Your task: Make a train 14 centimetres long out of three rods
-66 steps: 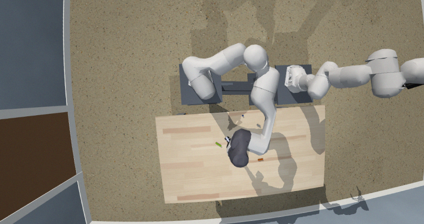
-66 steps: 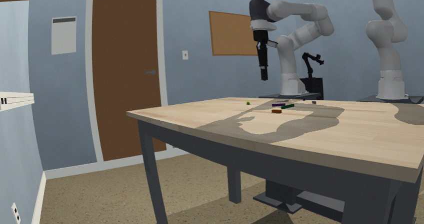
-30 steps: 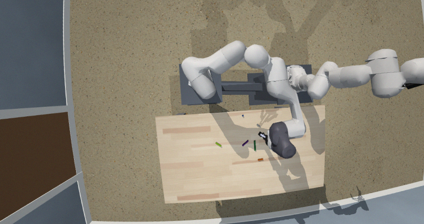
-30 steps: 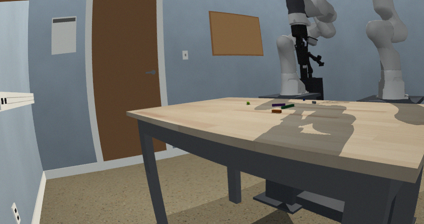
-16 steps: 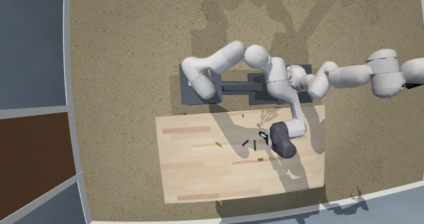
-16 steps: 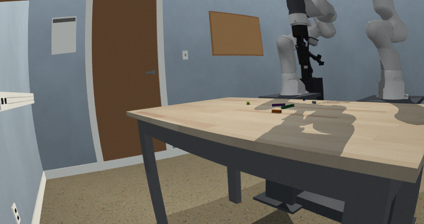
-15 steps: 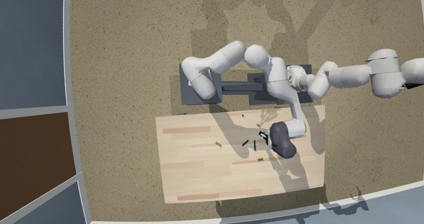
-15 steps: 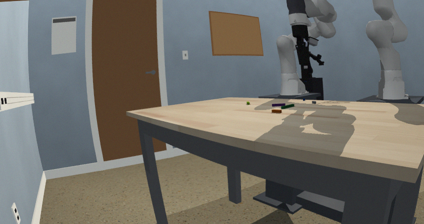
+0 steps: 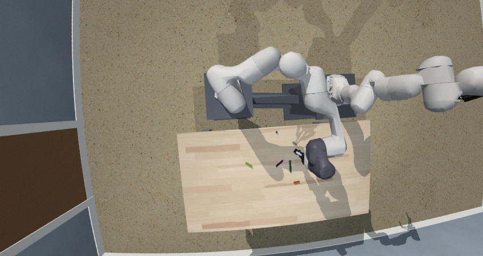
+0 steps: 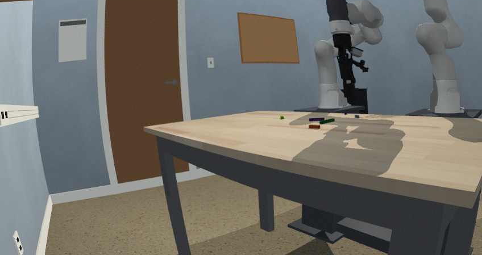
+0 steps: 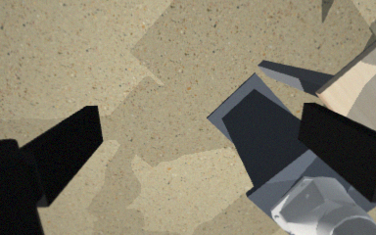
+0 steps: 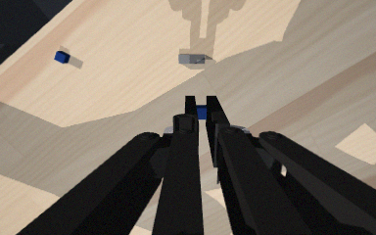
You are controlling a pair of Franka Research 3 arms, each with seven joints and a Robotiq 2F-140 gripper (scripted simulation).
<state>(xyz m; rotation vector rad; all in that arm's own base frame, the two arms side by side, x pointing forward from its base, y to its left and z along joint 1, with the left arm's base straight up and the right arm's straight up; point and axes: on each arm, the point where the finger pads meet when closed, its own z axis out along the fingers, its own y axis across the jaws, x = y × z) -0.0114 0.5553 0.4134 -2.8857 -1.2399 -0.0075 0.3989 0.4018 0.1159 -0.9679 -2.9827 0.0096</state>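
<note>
The grey rod lies 4 cm behind my right hand, 1 cm to the left of it and 11 cm below it. The rest, counted from my right hand: orange rod: 24 cm ahead, 4 cm to the left, 11 cm below; purple rod: 10 cm ahead, 9 cm to the right, 11 cm below; green rod: 12 cm ahead, 1 cm to the right, 11 cm below.
</note>
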